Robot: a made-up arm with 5 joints.
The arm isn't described. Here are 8 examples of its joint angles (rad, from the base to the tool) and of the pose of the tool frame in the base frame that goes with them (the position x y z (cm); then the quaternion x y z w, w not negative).
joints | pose
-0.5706 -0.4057 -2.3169 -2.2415 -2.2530 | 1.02 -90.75 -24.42 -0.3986 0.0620 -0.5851 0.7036
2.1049 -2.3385 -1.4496 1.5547 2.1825 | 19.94 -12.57 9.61 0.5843 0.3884 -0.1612 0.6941
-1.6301 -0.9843 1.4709 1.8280 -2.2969 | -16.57 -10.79 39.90 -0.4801 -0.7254 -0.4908 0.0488
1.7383 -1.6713 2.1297 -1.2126 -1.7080 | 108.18 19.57 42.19 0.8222 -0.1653 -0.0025 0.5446
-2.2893 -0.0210 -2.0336 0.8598 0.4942 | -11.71 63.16 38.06 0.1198 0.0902 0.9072 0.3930
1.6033 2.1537 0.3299 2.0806 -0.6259 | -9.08 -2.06 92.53 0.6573 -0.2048 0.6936 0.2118
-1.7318 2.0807 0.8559 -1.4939 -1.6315 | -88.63 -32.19 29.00 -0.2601 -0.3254 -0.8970 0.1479
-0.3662 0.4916 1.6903 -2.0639 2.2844 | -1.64 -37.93 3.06 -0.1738 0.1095 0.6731 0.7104
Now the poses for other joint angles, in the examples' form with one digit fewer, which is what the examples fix.
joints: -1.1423 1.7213 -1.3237 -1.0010 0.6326
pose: -28.9 47.7 -36.0 -0.818 -0.369 0.330 0.292
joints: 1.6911 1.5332 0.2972 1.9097 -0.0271
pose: 21.3 19.9 88.0 0.680 0.028 0.684 0.263
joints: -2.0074 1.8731 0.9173 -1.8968 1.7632
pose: -18.4 -9.7 -12.3 0.966 -0.038 0.015 0.256
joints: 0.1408 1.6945 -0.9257 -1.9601 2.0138
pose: -18.6 -12.3 -4.2 0.858 -0.148 0.254 0.421
